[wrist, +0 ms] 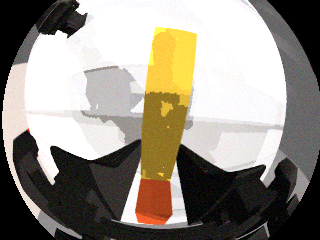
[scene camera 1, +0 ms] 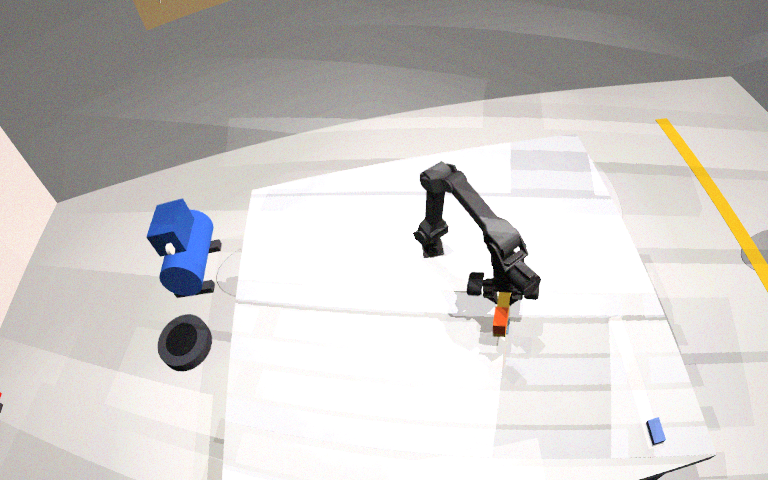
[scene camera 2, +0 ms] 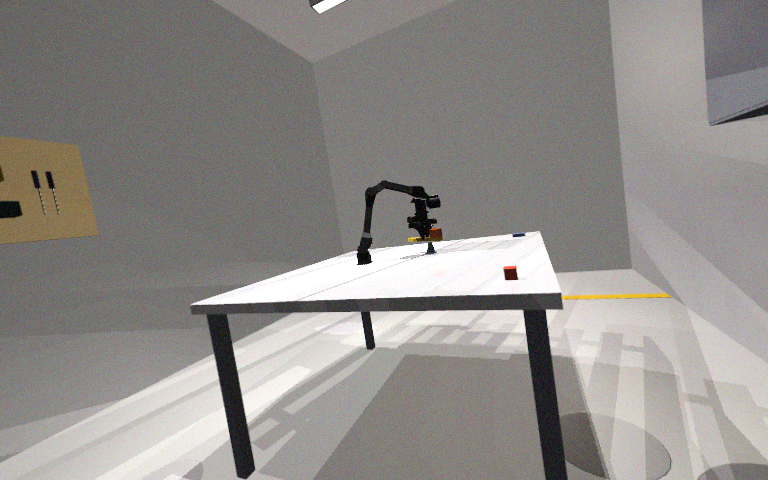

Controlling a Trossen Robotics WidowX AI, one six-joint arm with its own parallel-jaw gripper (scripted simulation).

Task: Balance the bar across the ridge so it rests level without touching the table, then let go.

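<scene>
My gripper can be seen in the wrist view. A bar is carried by the gripper.
</scene>
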